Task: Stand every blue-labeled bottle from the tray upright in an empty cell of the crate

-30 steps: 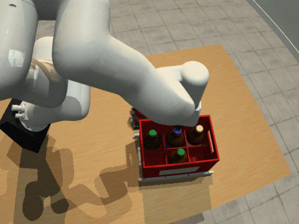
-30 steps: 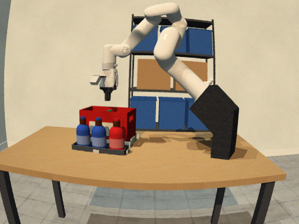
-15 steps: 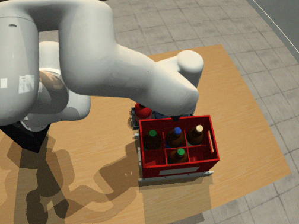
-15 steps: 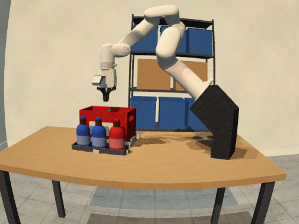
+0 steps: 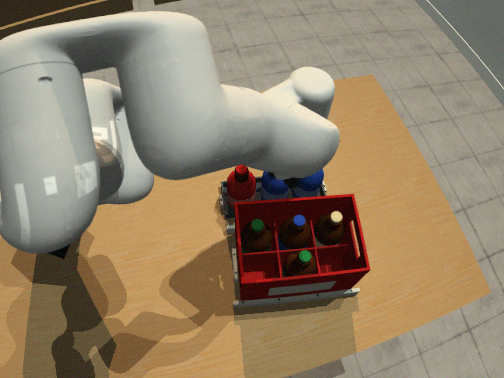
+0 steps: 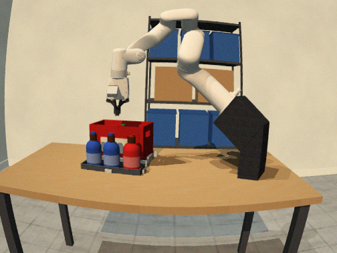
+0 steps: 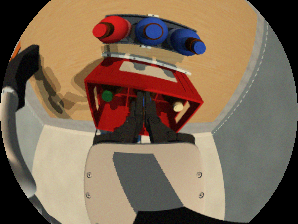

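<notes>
Now: the red-labeled bottle 6 cm behind my hand, 11 cm to the left of it and 16 cm below it. Also, from my hand: red crate (2 cm behind, 10 cm to the right, 16 cm below); dark tray (3 cm ahead, 9 cm to the left, 23 cm below).
</notes>
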